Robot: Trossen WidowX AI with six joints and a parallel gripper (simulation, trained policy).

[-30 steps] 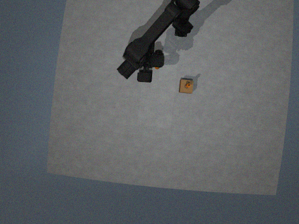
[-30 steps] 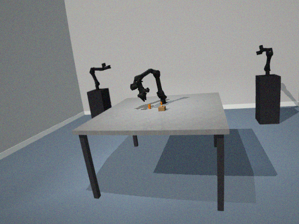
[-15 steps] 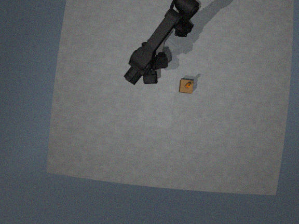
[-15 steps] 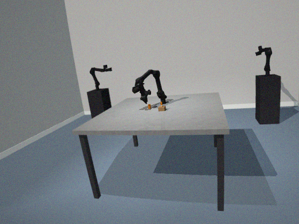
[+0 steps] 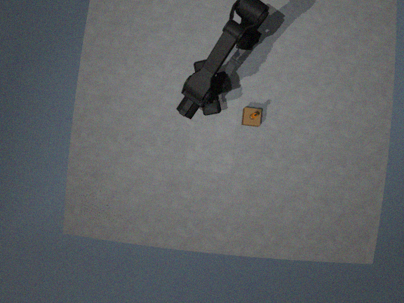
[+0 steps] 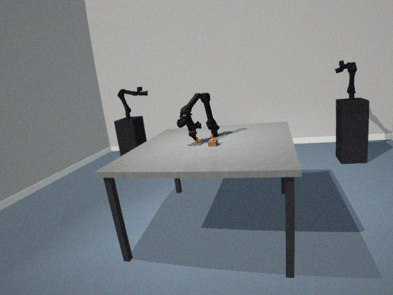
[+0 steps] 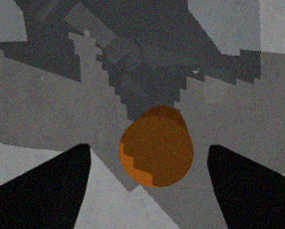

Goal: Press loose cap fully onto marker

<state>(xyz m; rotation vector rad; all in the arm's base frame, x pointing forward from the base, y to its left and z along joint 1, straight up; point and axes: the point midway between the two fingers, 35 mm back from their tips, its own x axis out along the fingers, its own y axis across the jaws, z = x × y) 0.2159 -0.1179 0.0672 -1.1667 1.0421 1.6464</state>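
Now: the orange cap 1 cm to the left of my gripper tip and 1 cm below it. Also, from my gripper tip: tan holder block 9 cm ahead, 16 cm to the left, 2 cm below; then orange marker 9 cm ahead, 16 cm to the left, 4 cm above.
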